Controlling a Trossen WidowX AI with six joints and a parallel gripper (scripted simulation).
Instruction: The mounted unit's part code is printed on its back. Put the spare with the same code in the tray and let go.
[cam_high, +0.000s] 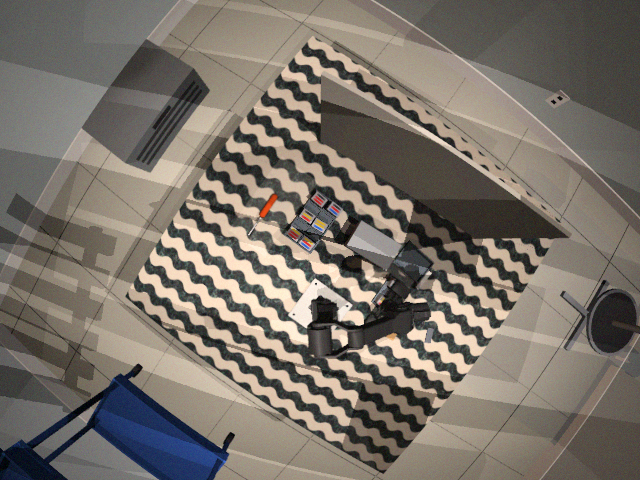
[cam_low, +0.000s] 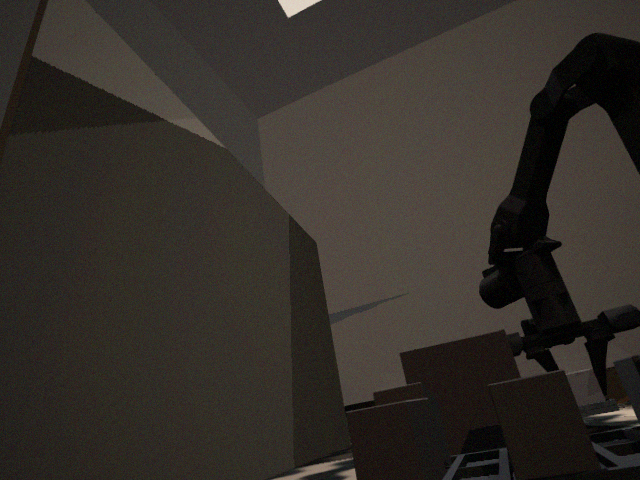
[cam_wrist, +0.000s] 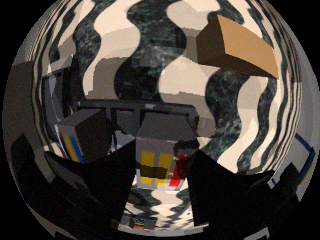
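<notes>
Right now my gripper tip is 2 cm below the spare unit. Round my gripper tip: grey mounted unit: 18 cm to the left, 11 cm ahead, 3 cm above; then large grey panel: 35 cm ahead, 23 cm to the left, 21 cm above; then grey tray: 19 cm ahead, 1 cm to the left, 1 cm below.
</notes>
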